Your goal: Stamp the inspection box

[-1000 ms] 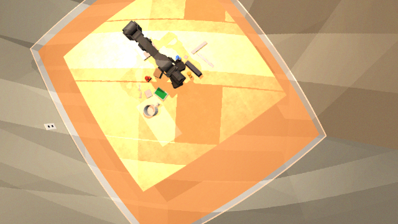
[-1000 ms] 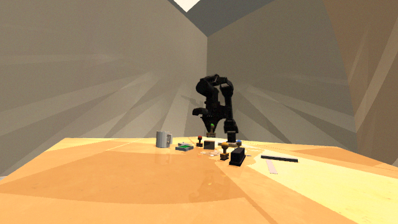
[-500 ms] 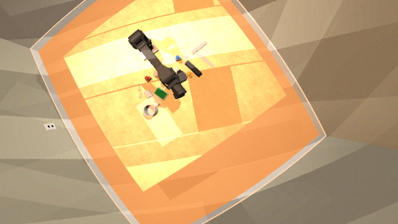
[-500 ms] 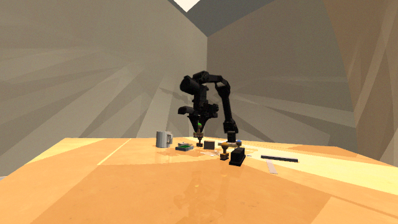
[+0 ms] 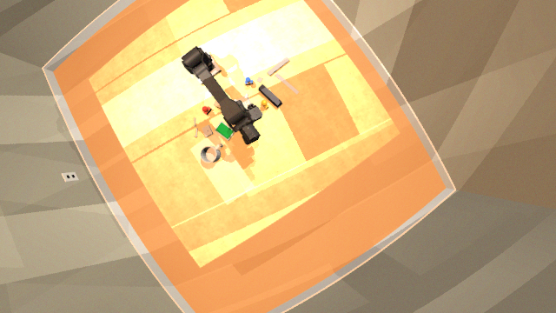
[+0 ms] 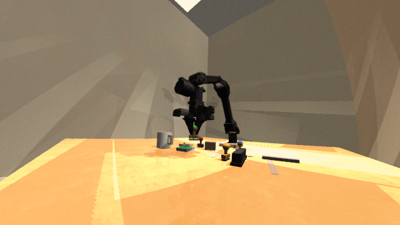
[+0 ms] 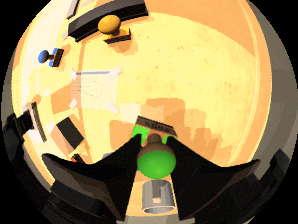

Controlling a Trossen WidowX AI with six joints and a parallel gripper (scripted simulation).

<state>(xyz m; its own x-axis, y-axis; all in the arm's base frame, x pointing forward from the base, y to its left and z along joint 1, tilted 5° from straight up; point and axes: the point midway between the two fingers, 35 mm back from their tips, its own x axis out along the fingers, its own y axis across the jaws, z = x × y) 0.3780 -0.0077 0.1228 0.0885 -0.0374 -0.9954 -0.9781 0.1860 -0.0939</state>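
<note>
The pale card lies 10 cm behind my gripper tip, 5 cm to the left of it and 9 cm below it. The rest, counted from my gripper tip: orange-knobbed stamp: 4 cm behind, 13 cm to the left, 7 cm below; green-knobbed stamp: right at my gripper tip; green ink pad: 6 cm behind, 11 cm to the right, 8 cm below.
</note>
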